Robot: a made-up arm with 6 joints.
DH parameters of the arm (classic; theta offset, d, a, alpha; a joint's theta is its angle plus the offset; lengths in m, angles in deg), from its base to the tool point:
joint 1: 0 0.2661 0 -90
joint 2: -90 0 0.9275 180
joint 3: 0 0 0 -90
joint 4: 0 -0.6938 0 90
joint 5: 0 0.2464 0 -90
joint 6: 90 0 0 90
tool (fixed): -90 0 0 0
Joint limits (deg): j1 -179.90..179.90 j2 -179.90..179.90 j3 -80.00..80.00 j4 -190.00..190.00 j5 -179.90..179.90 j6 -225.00..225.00
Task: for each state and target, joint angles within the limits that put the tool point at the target. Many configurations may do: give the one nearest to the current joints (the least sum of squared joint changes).
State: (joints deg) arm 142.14 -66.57 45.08 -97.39 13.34 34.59
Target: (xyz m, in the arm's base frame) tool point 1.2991 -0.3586 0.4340
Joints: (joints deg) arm 165.16 -113.75 38.41 -93.24 13.34 34.59
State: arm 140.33 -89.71 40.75 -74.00 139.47 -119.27
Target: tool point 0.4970 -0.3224 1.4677
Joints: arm 140.90 -57.77 35.71 -75.12 139.47 -119.27
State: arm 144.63 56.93 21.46 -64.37 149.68 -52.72
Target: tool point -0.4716 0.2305 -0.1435
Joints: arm 160.05 76.35 -25.68 -76.93 149.68 -52.72
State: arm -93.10 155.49 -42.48 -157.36 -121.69 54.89
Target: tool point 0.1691 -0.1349 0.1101
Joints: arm -87.84 141.89 -76.33 -131.70 -121.69 54.89
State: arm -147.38 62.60 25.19 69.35 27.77 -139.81
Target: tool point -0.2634 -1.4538 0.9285
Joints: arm -98.47 54.14 44.23 79.14 27.77 -139.81
